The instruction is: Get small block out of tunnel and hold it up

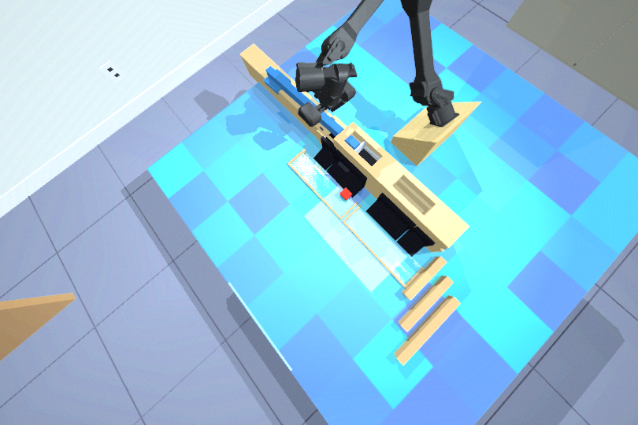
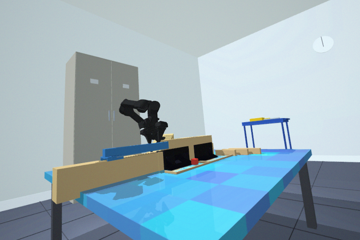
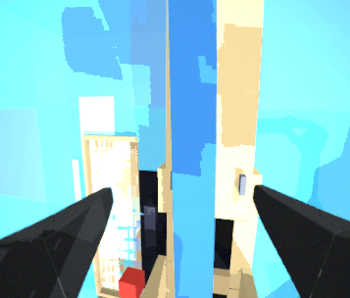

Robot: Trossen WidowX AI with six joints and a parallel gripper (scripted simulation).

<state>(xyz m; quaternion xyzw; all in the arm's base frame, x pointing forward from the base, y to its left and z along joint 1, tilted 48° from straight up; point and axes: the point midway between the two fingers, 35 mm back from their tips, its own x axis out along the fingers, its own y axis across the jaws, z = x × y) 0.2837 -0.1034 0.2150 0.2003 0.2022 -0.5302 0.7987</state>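
Right now the tan tunnel is 1 cm ahead of my gripper tip, 7 cm to the left of it and 7 cm below it. Also, from my gripper tip: small red block: 7 cm ahead, 23 cm to the left, 13 cm below.
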